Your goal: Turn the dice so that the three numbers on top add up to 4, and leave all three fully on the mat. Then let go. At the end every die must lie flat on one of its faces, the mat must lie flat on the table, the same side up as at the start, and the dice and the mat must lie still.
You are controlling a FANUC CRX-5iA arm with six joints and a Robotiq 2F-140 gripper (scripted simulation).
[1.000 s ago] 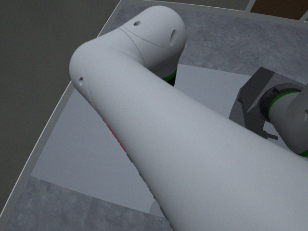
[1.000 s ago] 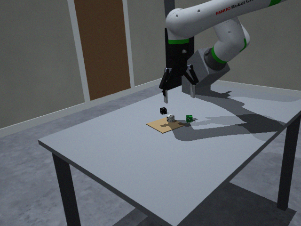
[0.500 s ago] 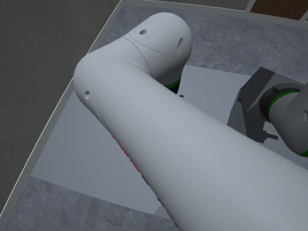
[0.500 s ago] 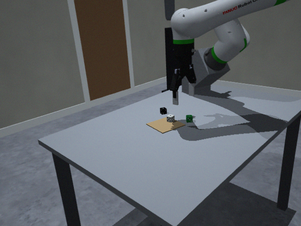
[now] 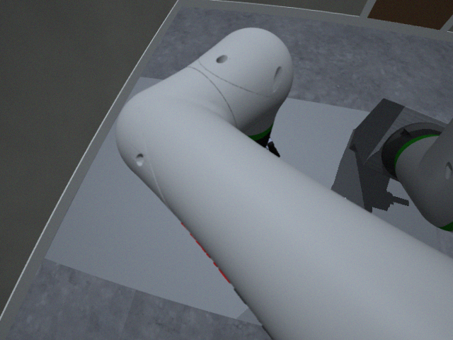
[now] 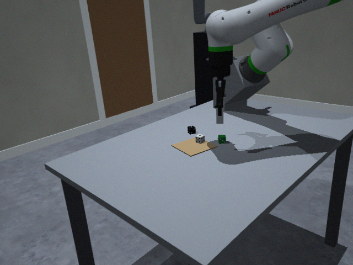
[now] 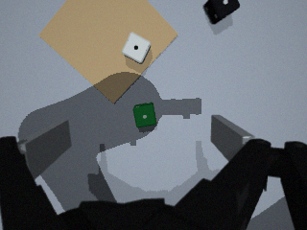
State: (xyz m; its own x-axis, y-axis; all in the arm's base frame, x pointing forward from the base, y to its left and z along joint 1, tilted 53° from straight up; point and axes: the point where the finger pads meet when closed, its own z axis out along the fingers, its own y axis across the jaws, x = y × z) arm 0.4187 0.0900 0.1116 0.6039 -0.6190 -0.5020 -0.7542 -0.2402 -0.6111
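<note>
My hand is 11 cm above the green die. From my hand the other things lie so: tan mat (10 cm ahead, 6 cm to the right, 12 cm below); white die (6 cm ahead, 7 cm to the right, 10 cm below); black die (18 cm to the right, 11 cm below).
</note>
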